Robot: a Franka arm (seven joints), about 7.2 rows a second.
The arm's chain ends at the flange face. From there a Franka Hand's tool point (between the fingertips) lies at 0.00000 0.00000 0.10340 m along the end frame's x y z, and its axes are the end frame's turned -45 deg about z.
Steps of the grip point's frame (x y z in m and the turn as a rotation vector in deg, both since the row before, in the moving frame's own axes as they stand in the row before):
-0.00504, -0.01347, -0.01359, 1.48, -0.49, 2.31
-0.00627, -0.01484, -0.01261, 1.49, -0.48, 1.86
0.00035, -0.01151, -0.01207, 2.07, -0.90, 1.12
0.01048, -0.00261, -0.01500, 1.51, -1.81, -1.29
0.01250, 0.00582, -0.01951, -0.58, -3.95, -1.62
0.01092, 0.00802, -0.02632, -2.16, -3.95, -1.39
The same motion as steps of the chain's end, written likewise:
-0.01060, -0.00465, -0.01355, 0.70, -1.39, 2.31
-0.01243, -0.00473, -0.01257, 0.71, -1.39, 1.86
-0.00412, -0.00686, -0.01199, 0.83, -2.10, 1.12
0.00980, -0.00969, -0.01491, -0.21, -2.35, -1.29
0.01717, -0.01056, -0.01926, -3.20, -2.38, -1.62
0.01558, -0.00987, -0.02600, -4.32, -1.27, -1.39

